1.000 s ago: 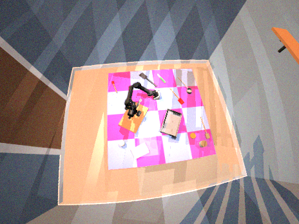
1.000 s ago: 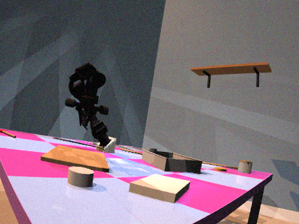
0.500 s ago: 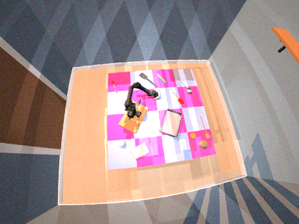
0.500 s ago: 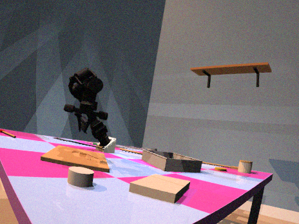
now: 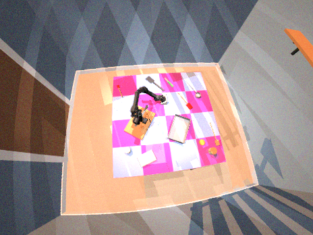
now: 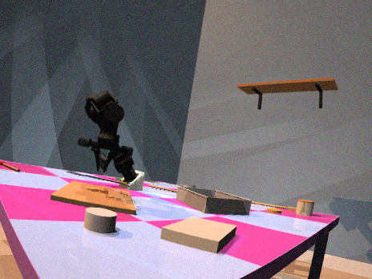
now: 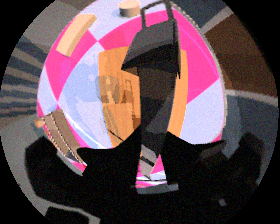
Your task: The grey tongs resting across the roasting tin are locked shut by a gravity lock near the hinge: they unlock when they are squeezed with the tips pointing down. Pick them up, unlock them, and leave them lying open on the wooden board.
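The wooden board lies 8 cm below my gripper tip. The rest, counted from my gripper tip: flat tan block: 42 cm ahead, 1 cm to the right, 7 cm below; then black spatula: 51 cm behind, 30 cm to the left, 8 cm below; then roasting tin: 18 cm ahead, 43 cm to the left, 6 cm below.
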